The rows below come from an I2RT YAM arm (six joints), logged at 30 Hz.
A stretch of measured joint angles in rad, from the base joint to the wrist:
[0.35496, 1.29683, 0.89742, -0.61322, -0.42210, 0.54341]
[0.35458, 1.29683, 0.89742, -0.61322, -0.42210, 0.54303]
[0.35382, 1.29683, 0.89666, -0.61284, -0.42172, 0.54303]
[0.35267, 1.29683, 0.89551, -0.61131, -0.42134, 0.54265]
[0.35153, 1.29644, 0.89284, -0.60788, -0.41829, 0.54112]
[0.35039, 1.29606, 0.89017, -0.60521, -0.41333, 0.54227]
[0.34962, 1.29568, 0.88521, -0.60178, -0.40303, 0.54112]
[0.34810, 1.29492, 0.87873, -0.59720, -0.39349, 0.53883]
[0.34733, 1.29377, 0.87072, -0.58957, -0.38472, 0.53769]
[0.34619, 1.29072, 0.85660, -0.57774, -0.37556, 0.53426]
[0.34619, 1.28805, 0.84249, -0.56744, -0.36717, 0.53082]
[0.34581, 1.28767, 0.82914, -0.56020, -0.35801, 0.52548]
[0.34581, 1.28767, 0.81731, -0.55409, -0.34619, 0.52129]
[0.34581, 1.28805, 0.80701, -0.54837, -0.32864, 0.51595]
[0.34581, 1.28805, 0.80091, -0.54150, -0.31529, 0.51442]
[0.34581, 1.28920, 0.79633, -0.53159, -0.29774, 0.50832]
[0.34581, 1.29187, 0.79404, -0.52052, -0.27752, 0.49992]
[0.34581, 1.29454, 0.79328, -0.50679, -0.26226, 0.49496]
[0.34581, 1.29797, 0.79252, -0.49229, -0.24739, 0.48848]
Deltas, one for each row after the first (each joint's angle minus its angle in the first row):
[-0.00038, 0.00000, 0.00000, 0.00000, 0.00000, -0.00038]
[-0.00114, 0.00000, -0.00076, 0.00038, 0.00038, -0.00038]
[-0.00229, 0.00000, -0.00191, 0.00191, 0.00076, -0.00076]
[-0.00343, -0.00039, -0.00458, 0.00534, 0.00381, -0.00229]
[-0.00457, -0.00077, -0.00725, 0.00801, 0.00877, -0.00114]
[-0.00534, -0.00115, -0.01221, 0.01144, 0.01907, -0.00229]
[-0.00686, -0.00191, -0.01869, 0.01602, 0.02861, -0.00458]
[-0.00763, -0.00306, -0.02670, 0.02365, 0.03738, -0.00572]
[-0.00877, -0.00611, -0.04082, 0.03548, 0.04654, -0.00915]
[-0.00877, -0.00878, -0.05493, 0.04578, 0.05493, -0.01259]
[-0.00915, -0.00916, -0.06828, 0.05302, 0.06409, -0.01793]
[-0.00915, -0.00916, -0.08011, 0.05913, 0.07591, -0.02212]
[-0.00915, -0.00878, -0.09041, 0.06485, 0.09346, -0.02746]
[-0.00915, -0.00878, -0.09651, 0.07172, 0.10681, -0.02899]
[-0.00915, -0.00763, -0.10109, 0.08163, 0.12436, -0.03509]
[-0.00915, -0.00496, -0.10338, 0.09270, 0.14458, -0.04349]
[-0.00915, -0.00229, -0.10414, 0.10643, 0.15984, -0.04845]
[-0.00915, 0.00114, -0.10490, 0.12093, 0.17471, -0.05493]

